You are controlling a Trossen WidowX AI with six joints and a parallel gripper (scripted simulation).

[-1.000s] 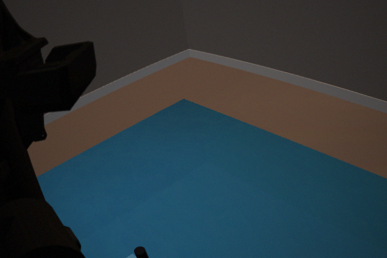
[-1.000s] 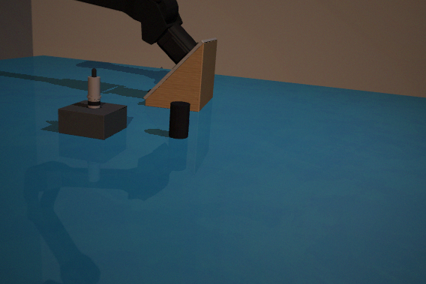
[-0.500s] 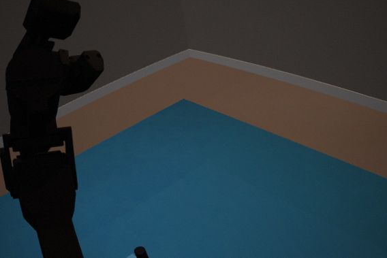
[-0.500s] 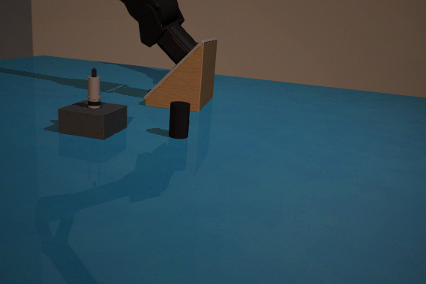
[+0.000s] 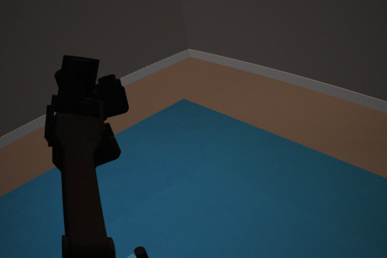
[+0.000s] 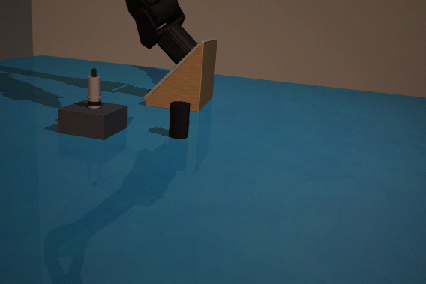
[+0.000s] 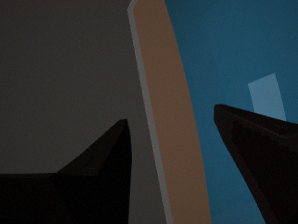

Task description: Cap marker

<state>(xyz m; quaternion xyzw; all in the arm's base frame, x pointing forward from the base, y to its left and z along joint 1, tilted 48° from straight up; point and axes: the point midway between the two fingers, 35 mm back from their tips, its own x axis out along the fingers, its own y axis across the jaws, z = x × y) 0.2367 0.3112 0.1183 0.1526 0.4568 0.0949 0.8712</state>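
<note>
Now: gripper tip 5 cm past the dark marker cap, 9 cm to the left of it and 35 cm above it. Round my gripper tip: dark grey holder block 2 cm behind, 21 cm to the right, 36 cm below.
</note>
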